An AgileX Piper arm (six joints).
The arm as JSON. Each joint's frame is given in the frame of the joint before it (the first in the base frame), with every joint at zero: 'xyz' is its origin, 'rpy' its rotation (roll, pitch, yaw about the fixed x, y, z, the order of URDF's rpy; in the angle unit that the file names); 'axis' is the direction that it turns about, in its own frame. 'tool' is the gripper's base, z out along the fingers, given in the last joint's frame.
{
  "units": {
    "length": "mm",
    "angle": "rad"
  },
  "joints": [
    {
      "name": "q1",
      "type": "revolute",
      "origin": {
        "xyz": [
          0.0,
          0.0,
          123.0
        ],
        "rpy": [
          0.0,
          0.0,
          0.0
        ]
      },
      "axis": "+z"
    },
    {
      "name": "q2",
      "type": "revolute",
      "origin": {
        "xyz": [
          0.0,
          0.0,
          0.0
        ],
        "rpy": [
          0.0,
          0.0,
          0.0
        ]
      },
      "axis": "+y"
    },
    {
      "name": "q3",
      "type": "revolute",
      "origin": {
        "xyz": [
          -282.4,
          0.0,
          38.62
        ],
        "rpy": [
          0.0,
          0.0,
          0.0
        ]
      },
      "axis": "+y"
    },
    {
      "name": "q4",
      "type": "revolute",
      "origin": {
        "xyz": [
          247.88,
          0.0,
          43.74
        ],
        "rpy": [
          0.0,
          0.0,
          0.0
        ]
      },
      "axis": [
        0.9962,
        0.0,
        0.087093
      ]
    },
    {
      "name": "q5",
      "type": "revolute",
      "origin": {
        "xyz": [
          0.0,
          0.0,
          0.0
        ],
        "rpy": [
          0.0,
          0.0,
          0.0
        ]
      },
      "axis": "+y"
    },
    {
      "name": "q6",
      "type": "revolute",
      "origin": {
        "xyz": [
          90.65,
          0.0,
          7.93
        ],
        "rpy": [
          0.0,
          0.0,
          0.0
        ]
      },
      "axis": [
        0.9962,
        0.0,
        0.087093
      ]
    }
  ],
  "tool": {
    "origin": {
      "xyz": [
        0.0,
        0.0,
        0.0
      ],
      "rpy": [
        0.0,
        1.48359,
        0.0
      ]
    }
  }
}
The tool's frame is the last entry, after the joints.
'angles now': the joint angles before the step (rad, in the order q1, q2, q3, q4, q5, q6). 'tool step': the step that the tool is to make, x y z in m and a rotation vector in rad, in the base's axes. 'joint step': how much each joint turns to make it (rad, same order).
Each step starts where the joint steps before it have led.
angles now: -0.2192, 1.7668, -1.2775, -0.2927, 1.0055, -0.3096
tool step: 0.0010, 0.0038, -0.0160, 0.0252, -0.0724, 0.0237
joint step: -0.0001, 0.0000, 0.0694, 0.0265, -0.1401, 0.0000
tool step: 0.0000, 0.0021, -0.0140, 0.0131, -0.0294, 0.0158
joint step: 0.0001, 0.0106, 0.0470, 0.0099, -0.0865, -0.0009
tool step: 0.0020, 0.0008, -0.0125, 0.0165, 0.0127, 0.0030
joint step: 0.0000, 0.0285, 0.0117, 0.0132, -0.0259, -0.0047
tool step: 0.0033, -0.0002, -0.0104, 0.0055, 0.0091, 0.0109
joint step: -0.0001, 0.0294, 0.0021, 0.0029, -0.0234, -0.0082
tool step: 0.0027, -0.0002, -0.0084, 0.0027, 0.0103, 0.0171
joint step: -0.0001, 0.0247, -0.0002, 0.0025, -0.0168, -0.0160
